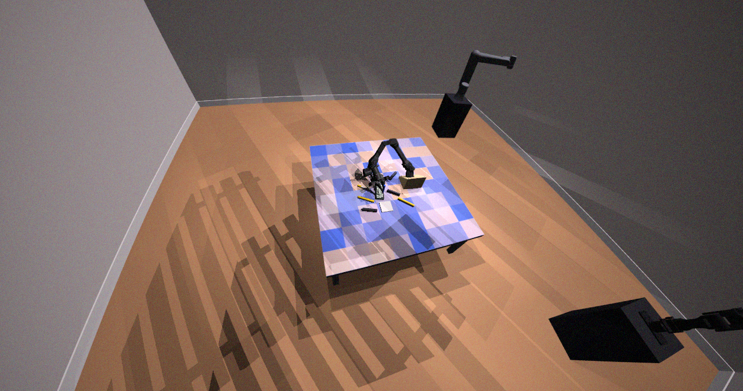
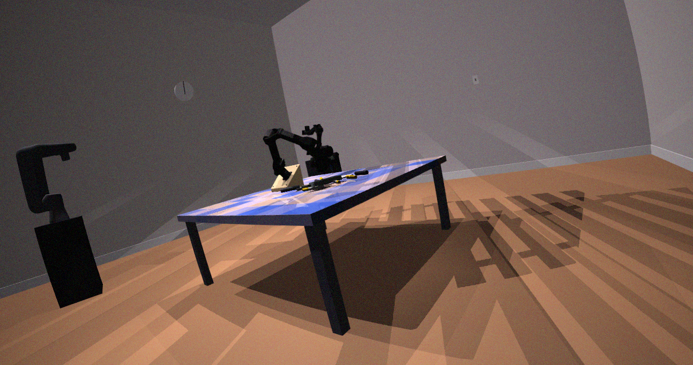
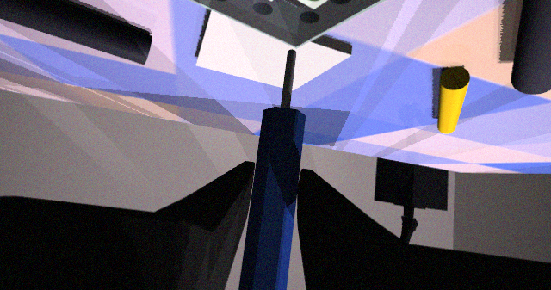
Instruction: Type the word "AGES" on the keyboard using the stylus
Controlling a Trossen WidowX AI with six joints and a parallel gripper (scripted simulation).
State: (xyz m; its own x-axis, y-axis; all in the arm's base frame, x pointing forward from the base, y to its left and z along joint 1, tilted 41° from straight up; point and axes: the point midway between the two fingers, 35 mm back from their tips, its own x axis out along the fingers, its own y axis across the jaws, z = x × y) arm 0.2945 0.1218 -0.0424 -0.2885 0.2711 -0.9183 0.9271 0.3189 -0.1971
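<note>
The white pad lies 10 cm to the left of my gripper tip, 10 cm below it and 2 cm behind it. The rest, counted from my gripper tip: blue stylus (1 cm below).
</note>
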